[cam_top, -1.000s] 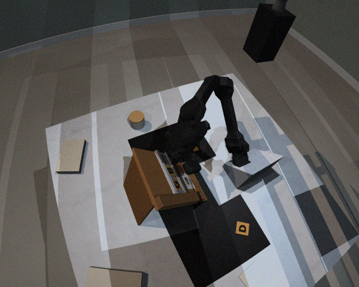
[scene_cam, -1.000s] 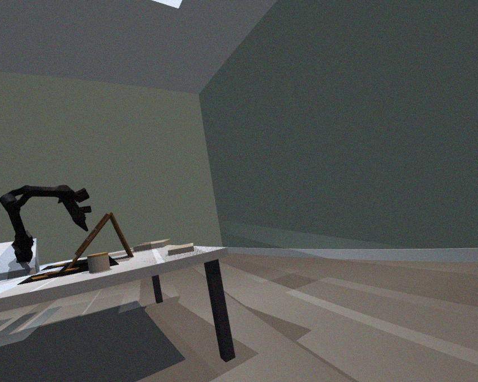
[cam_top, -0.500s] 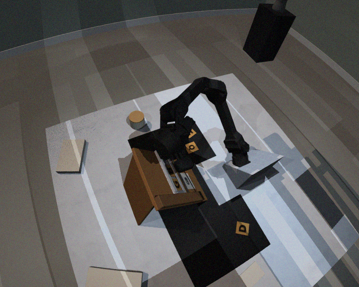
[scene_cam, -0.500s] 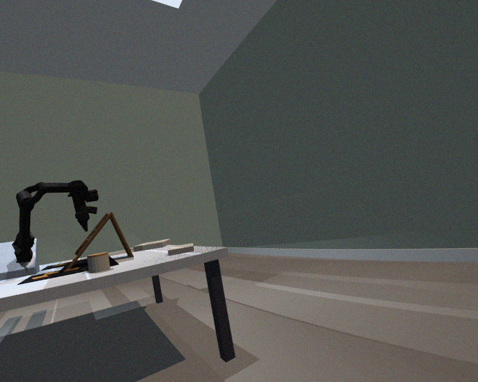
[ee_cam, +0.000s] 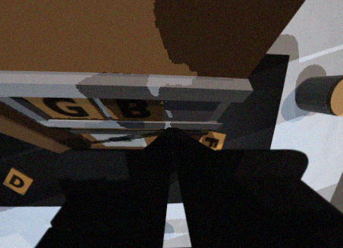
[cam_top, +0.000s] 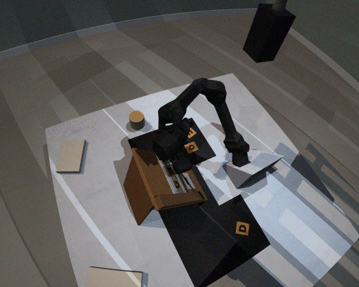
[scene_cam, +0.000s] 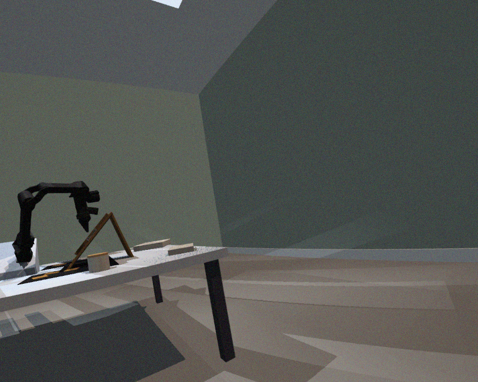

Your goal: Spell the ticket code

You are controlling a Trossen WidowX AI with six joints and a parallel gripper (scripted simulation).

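My gripper tip is now 4 cm to the right of the b tile, 2 cm short of it and 2 cm above it. Round my gripper tip: g tile: 10 cm to the left, 2 cm below, 1 cm ahead; then white ticket: 10 cm below, 8 cm to the left, 5 cm behind; then f tile: 17 cm below, 11 cm to the right, 8 cm behind.
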